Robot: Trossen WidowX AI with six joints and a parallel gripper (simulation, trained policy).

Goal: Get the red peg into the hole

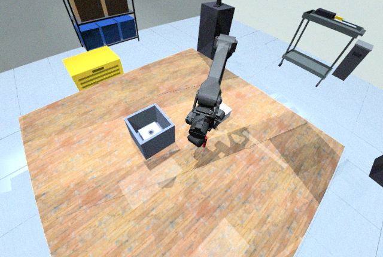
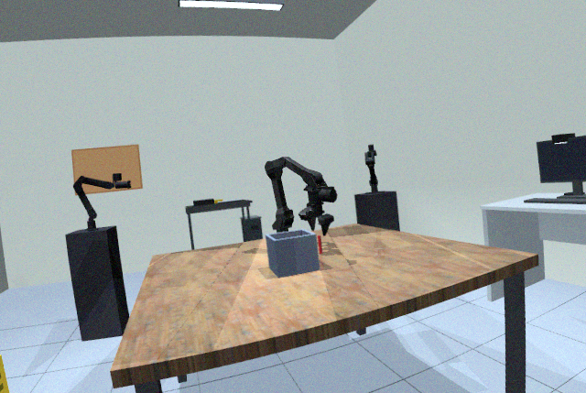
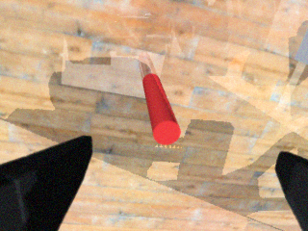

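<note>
Now: the red peg 10 mm ahead of my gripper tip and 50 mm below it.
</note>
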